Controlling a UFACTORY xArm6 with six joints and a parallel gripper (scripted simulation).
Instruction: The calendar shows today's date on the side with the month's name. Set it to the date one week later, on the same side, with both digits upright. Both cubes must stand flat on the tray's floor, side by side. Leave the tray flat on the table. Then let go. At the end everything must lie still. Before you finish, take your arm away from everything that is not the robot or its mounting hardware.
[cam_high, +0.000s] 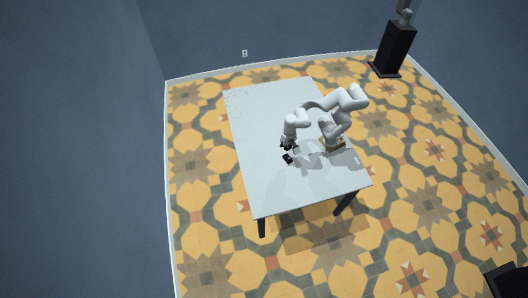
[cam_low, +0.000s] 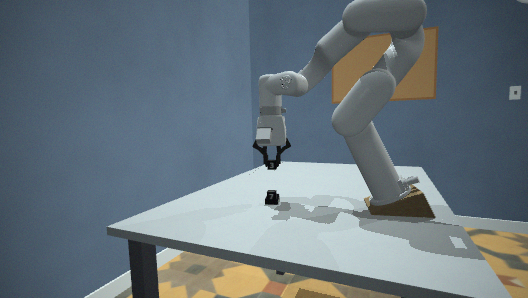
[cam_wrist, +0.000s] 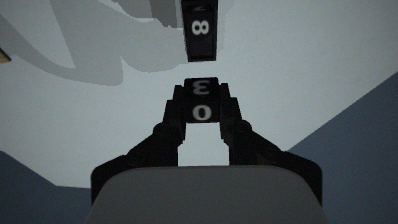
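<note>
Now: hand 13 cm above the black calendar tray, 1 cm to the right of it and 1 cm past it.
</note>
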